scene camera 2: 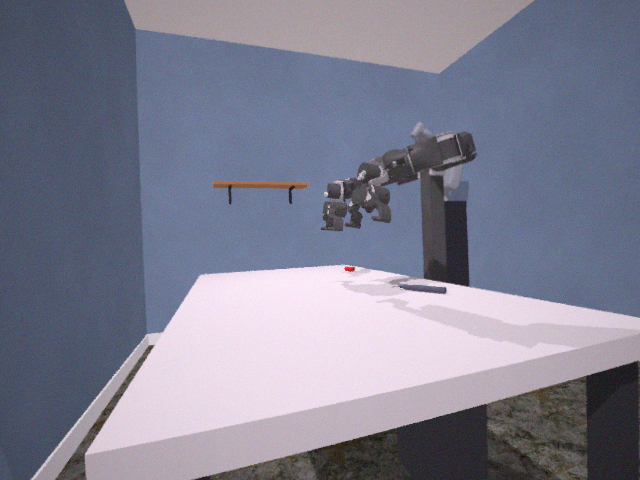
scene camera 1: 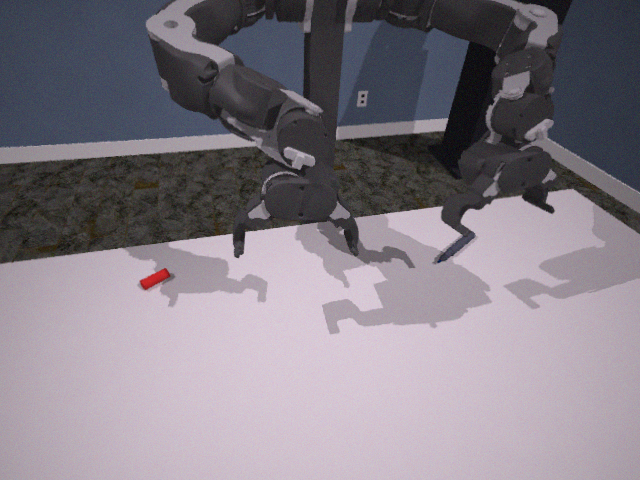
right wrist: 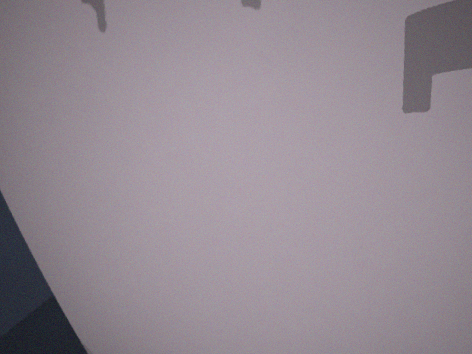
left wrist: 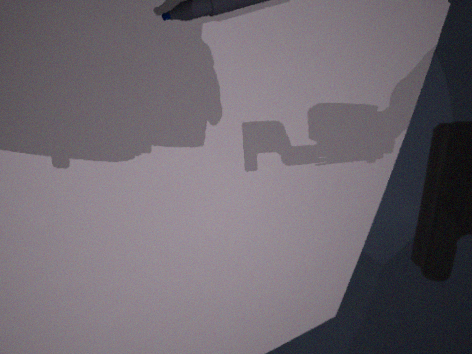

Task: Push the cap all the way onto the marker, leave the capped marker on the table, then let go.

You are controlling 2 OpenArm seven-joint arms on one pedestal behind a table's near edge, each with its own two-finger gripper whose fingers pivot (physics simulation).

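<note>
A red cap (scene camera 1: 155,279) (scene camera 2: 349,268) lies on its side on the table, at the left in scene camera 1. The uncapped dark marker (scene camera 1: 454,248) (scene camera 2: 423,288) lies on the table further right, its blue tip pointing lower left in scene camera 1; in the left wrist view the marker (left wrist: 215,8) is cut by the top edge. My left gripper (scene camera 1: 509,222) is open and empty above the table; one finger overlaps the marker's rear end in scene camera 1. My right gripper (scene camera 1: 297,252) is open and empty above the table, to the right of the cap. No cap shows in the right wrist view.
The white table (scene camera 1: 310,403) (scene camera 2: 248,361) has its edge nearest the pedestal (scene camera 1: 323,77) (scene camera 2: 433,227) behind both grippers in scene camera 1. Arm shadows fall across the table around the marker. An orange wall shelf (scene camera 2: 261,184) hangs in the background.
</note>
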